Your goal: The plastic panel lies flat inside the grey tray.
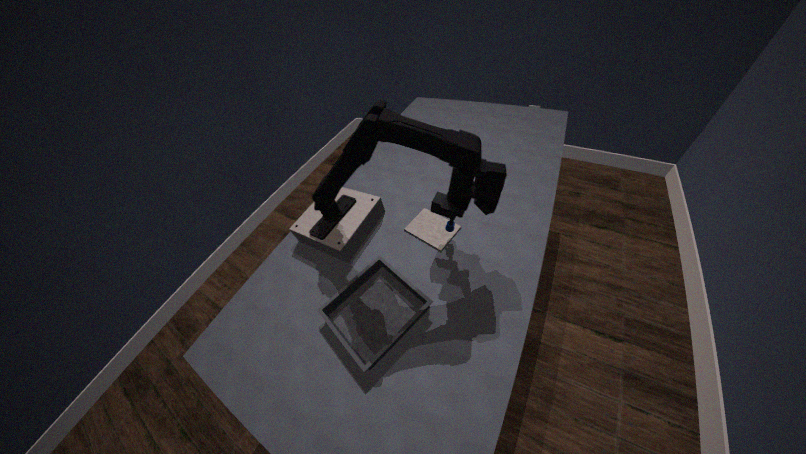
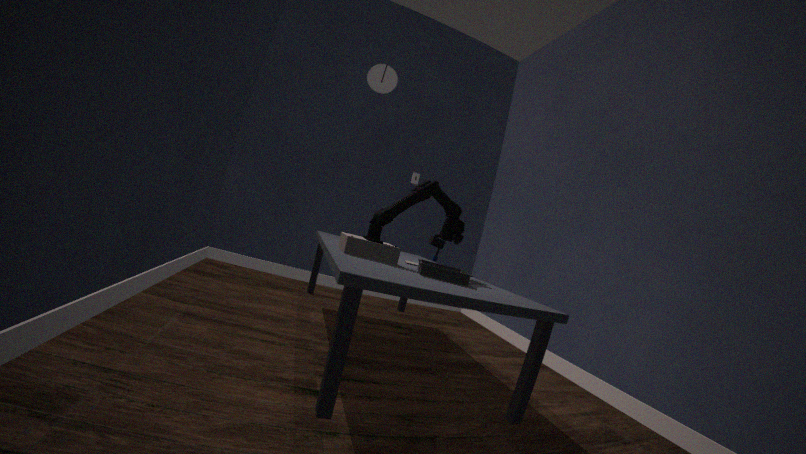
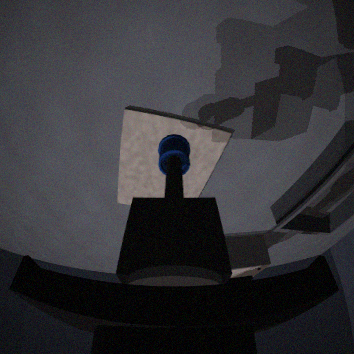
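Where they show: hand, tool point: (image 1: 449, 228) (image 2: 433, 260) (image 3: 173, 148); arm's base, link origin: (image 1: 334, 216) (image 2: 372, 240).
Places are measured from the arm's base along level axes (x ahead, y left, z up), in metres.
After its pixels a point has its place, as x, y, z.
Note:
The plastic panel (image 1: 429, 228) {0.311, 0.136, -0.072} (image 3: 147, 165) {0.331, 0.164, -0.072} is a pale square sheet. It lies flat on the table between the arm's base and the tray, outside the tray. The grey tray (image 1: 352, 285) {0.209, -0.175, -0.039} (image 2: 444, 272) {0.271, -0.310, -0.043} (image 3: 316, 182) {0.339, -0.090, -0.046} is square, low-walled and holds nothing; it stands nearer the table's front. My suction cup (image 1: 449, 225) (image 2: 434, 255) {0.388, 0.136, -0.032} (image 3: 173, 152) is blue and points down over the panel's right part, close above it. It holds nothing. I cannot tell whether it touches the panel.
The arm stands on a pale mounting block (image 1: 337, 222) {0.035, -0.018, 0.005} (image 2: 369, 248) {-0.024, -0.112, -0.033} at the table's left edge. The grey table (image 1: 292, 384) {0.212, -0.481, -0.078} stands on a wooden floor. The arm's shadows fall over the tray and the table beside it.

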